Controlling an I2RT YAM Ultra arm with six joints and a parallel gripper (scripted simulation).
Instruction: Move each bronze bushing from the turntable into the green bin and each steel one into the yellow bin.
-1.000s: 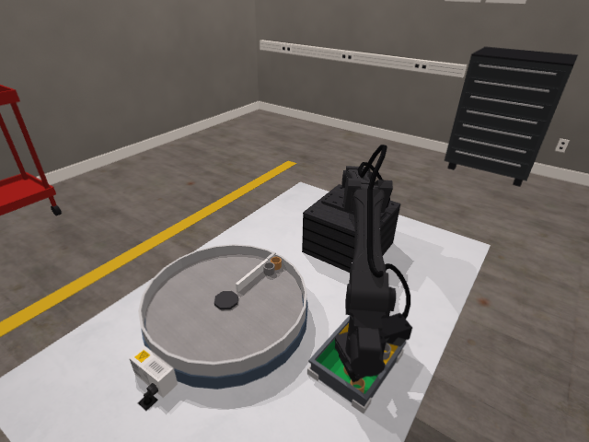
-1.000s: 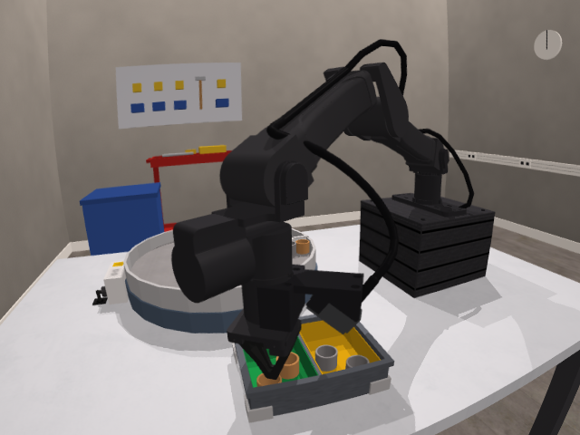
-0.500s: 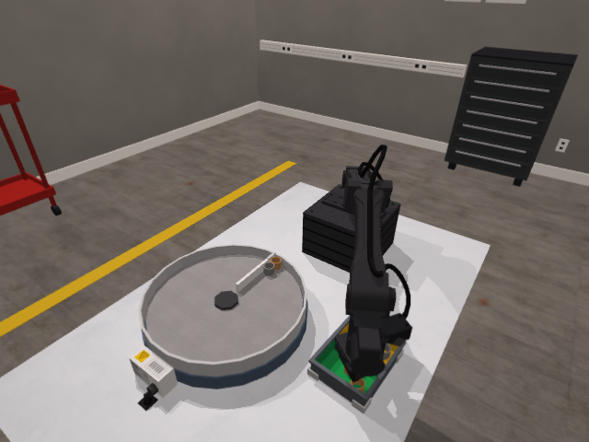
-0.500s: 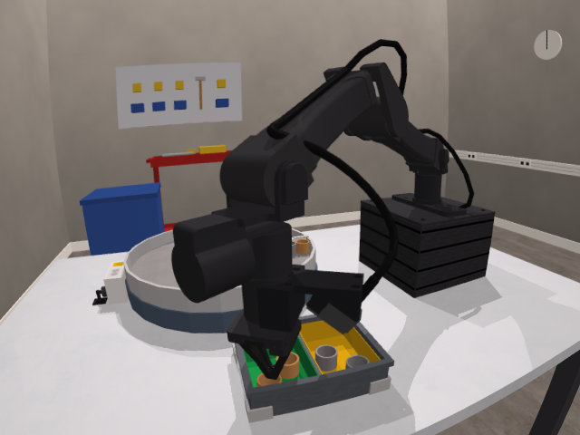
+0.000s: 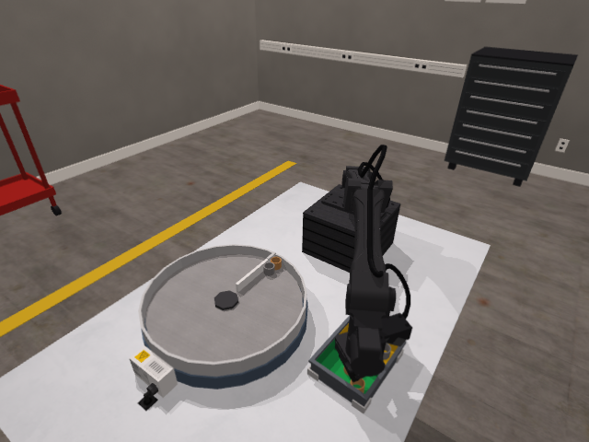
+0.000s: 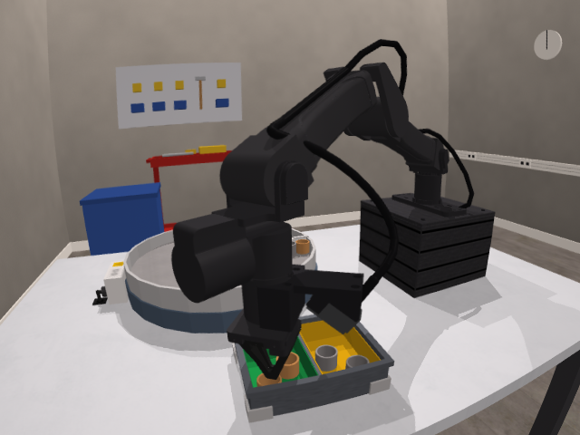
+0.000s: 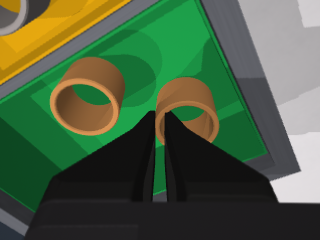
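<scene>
My hand is 10 mm past the green bin, 20 mm to the left of it and 20 mm above it. Also, from my hand: dark grey tray (60 mm behind, 20 mm to the right, 10 mm below); turntable (10 mm ahead, 370 mm to the right, 20 mm above); yellow bin (100 mm behind, 20 mm to the right, 20 mm below).
</scene>
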